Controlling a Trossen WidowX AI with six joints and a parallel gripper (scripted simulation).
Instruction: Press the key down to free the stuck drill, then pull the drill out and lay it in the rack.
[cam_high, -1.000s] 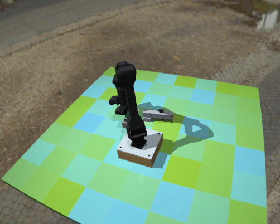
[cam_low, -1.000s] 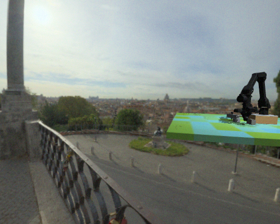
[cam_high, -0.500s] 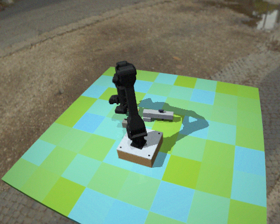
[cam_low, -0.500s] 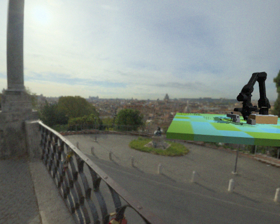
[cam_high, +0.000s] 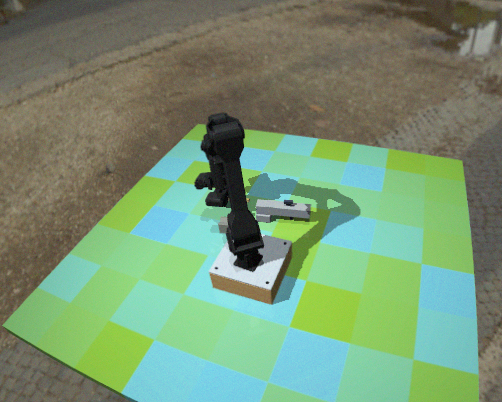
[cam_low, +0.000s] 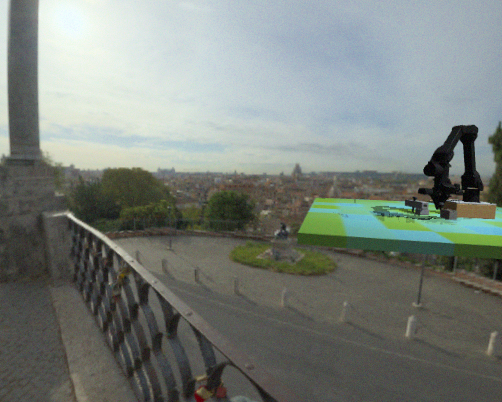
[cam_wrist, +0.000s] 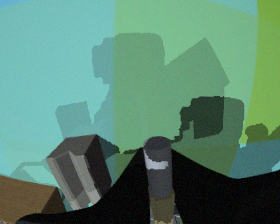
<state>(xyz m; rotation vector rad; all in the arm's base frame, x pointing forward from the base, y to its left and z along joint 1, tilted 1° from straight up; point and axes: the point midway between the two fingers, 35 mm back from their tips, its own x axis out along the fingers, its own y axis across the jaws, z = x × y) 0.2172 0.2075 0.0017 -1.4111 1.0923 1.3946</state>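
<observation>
Right now my gripper tip is 6 cm past the rack, 5 cm to the left of it and 3 cm above it. The rest, counted from my gripper tip: dark key 6 cm ahead, 22 cm to the right, 1 cm above; grey holder block 5 cm ahead, 19 cm to the right, 1 cm below; drill 1 cm ahead, 4 cm to the right, 3 cm above.
</observation>
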